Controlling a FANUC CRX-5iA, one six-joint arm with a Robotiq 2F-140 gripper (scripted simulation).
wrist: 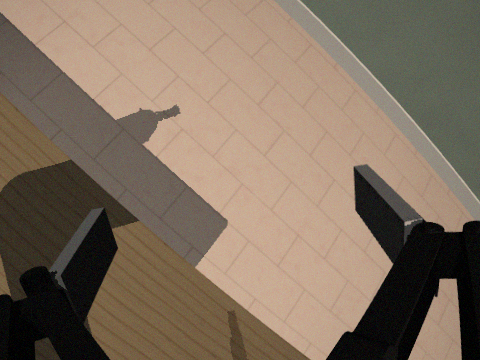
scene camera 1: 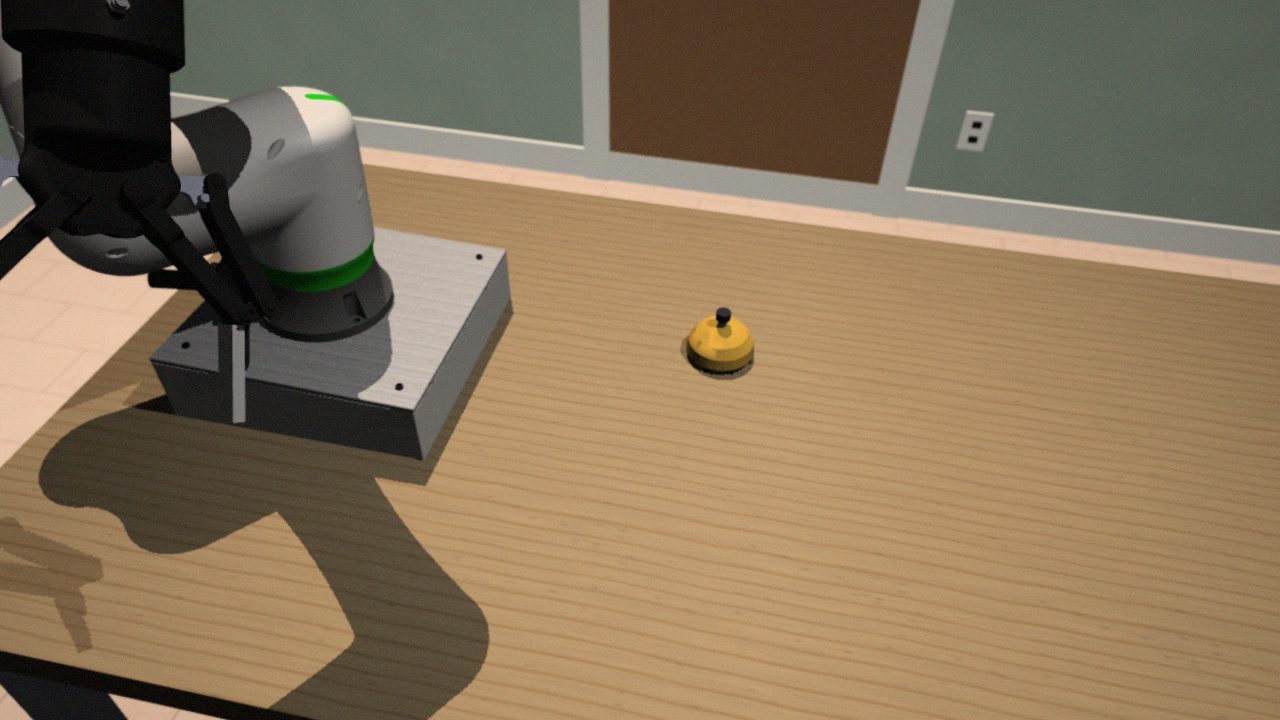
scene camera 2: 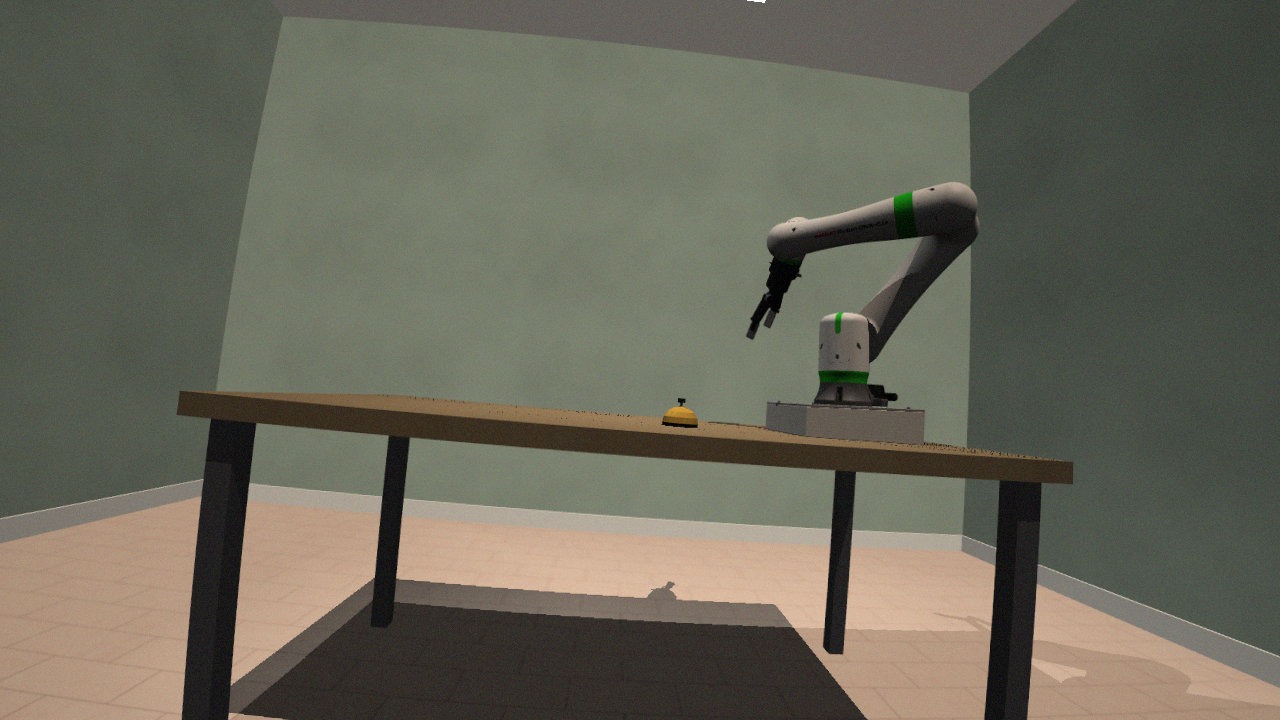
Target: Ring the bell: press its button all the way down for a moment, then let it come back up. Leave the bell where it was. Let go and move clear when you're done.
Labels:
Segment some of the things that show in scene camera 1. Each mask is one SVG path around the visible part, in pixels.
My gripper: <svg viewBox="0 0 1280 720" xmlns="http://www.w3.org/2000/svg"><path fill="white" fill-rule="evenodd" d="M23 48L21 50L25 145L19 159L0 155L0 187L6 178L15 177L37 205L0 240L0 280L56 228L76 236L104 233L103 235L113 238L136 238L144 235L166 256L223 319L223 323L218 323L219 418L232 423L245 422L245 371L247 371L250 364L250 325L257 318L276 313L279 304L230 209L227 182L224 176L219 173L204 176L178 176L173 168L171 159L169 69L151 60L102 49L67 45L34 45ZM179 193L187 198L193 208L199 209L201 218L244 301L238 297L186 238L179 225L165 211Z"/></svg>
A yellow dome bell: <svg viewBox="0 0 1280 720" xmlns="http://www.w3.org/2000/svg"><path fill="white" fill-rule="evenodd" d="M721 307L717 309L716 316L705 318L691 330L686 343L686 350L689 355L688 360L702 366L706 373L723 371L733 375L736 369L746 364L751 364L754 354L754 343L751 333L743 323L731 317L730 309Z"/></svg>

